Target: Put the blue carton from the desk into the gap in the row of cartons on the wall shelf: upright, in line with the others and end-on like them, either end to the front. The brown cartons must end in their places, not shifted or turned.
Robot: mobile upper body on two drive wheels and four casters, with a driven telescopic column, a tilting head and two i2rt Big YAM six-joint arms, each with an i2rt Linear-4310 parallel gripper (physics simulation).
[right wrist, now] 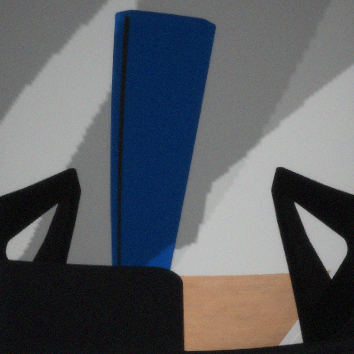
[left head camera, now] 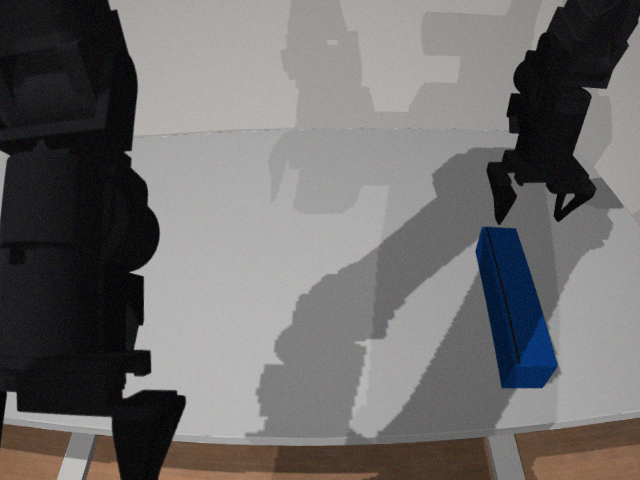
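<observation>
The blue carton point(left head camera: 522, 304) point(right wrist: 155, 125) lies on its long side on the white desk point(left head camera: 206, 310) point(right wrist: 245, 225), with a thin black line along one long edge. In the left head camera it is right of the middle, with one end toward the desk's front edge. My right gripper point(left head camera: 528, 221) point(right wrist: 175, 178) is open and empty, near the carton's far end; in the right wrist view the carton shows between its spread fingers, not held. My left gripper point(left head camera: 67, 457) is open at the lower left, partly cut off by the picture's edge. The wall shelf and brown cartons do not show.
The left arm point(left head camera: 62, 206) fills the left side of the head view. The desk's curved front edge point(left head camera: 289, 440) runs along the bottom, with pale legs point(left head camera: 77, 459) point(left head camera: 505, 457) below and wooden floor point(left head camera: 584, 454) point(right wrist: 235, 310). A pale wall point(left head camera: 206, 62) stands behind the desk.
</observation>
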